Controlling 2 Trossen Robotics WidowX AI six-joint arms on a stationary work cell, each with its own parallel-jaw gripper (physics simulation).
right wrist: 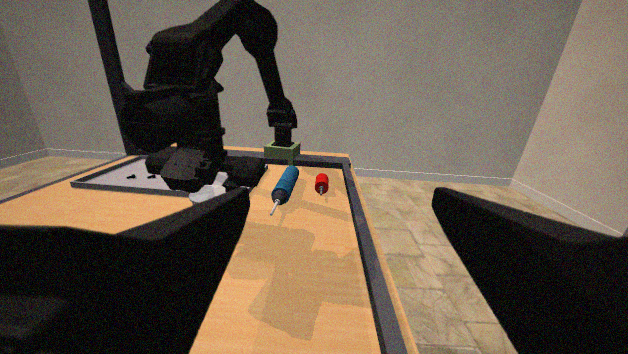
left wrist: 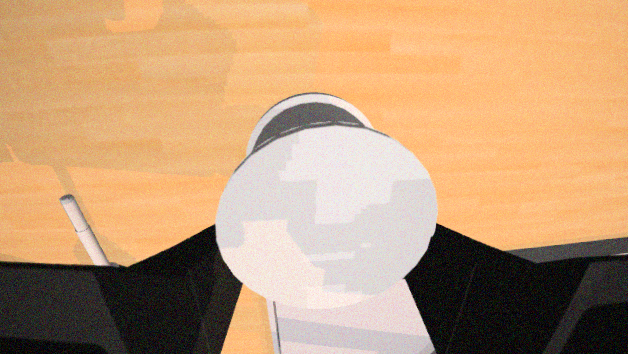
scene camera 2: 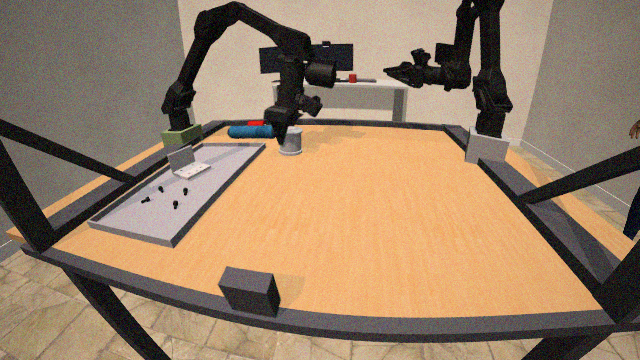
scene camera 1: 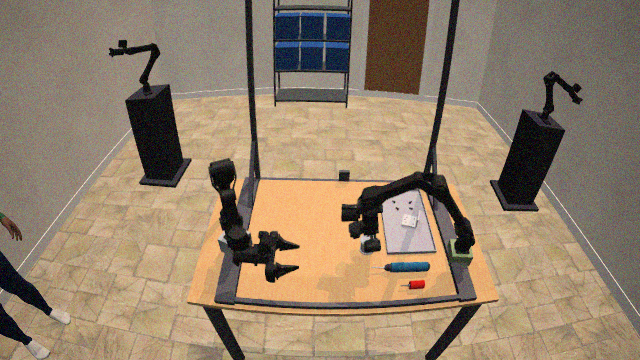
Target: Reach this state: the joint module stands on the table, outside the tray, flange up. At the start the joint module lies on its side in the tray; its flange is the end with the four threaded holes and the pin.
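Where they show: left gripper, fingertip midpoint: (left wrist: 322,217) (scene camera 2: 284,141); right gripper, fingertip midpoint: (right wrist: 340,196) (scene camera 2: 384,71) (scene camera 1: 299,256); left arm's base, origin of the base link: (right wrist: 283,144) (scene camera 2: 180,128) (scene camera 1: 461,248); right arm's base, origin of the base link: (scene camera 2: 488,133).
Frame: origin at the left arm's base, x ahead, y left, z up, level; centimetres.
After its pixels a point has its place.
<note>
The joint module (scene camera 1: 364,246) (scene camera 2: 293,143) @[y -3.1, x 42.4, z -2.4 cm] (left wrist: 325,200) @[y -0.5, x 42.0, z 0.4 cm] (right wrist: 206,194) @[y -0.8, x 41.4, z 0.4 cm], a pale grey cylinder, stands upright on the table, outside the tray (scene camera 1: 425,245) @[y -5.4, x 15.0, z -5.3 cm] (scene camera 2: 150,232) @[y -39.5, x 30.4, z -5.3 cm] (right wrist: 125,188) @[y -26.6, x 35.5, z -4.7 cm]. Its upward end in the left wrist view is a plain pale disc without visible holes or pin; its lower end is hidden. My left gripper (scene camera 2: 283,137) @[y -1.3, x 39.0, z -2.8 cm] (left wrist: 322,217) @[y -1.3, x 39.0, z -2.8 cm] points down over the module and is shut on it, one finger against each side. My right gripper (scene camera 1: 298,257) @[y 23.2, x 63.0, z 14.2 cm] (scene camera 2: 385,70) @[y 23.2, x 63.0, z 14.2 cm] (right wrist: 340,196) @[y 23.2, x 63.0, z 14.2 cm] is open and empty, above the table at the left of scene camera 1.
A white bracket (scene camera 1: 409,220) @[y -18.9, x 22.1, z -4.1 cm] (scene camera 2: 192,170) @[y -19.8, x 23.1, z -4.0 cm] and several black screws (scene camera 1: 402,205) @[y -30.2, x 24.8, z -5.3 cm] (scene camera 2: 175,204) @[y -31.9, x 29.5, z -4.7 cm] lie in the tray. A blue driver (scene camera 1: 410,267) @[y 9.9, x 23.0, z -2.2 cm] (scene camera 2: 250,131) @[y 6.7, x 23.8, z -2.9 cm] (right wrist: 286,185) @[y 10.1, x 28.6, z -1.9 cm] and a red screwdriver (scene camera 1: 416,284) @[y 17.9, x 20.7, z -2.6 cm] (right wrist: 322,183) @[y 17.5, x 22.9, z -2.8 cm] lie beside it. A dark block (scene camera 1: 344,175) @[y -44.0, x 54.1, z -1.8 cm] (scene camera 2: 250,290) @[y -46.3, x 55.3, z -0.2 cm] sits at the table edge.
</note>
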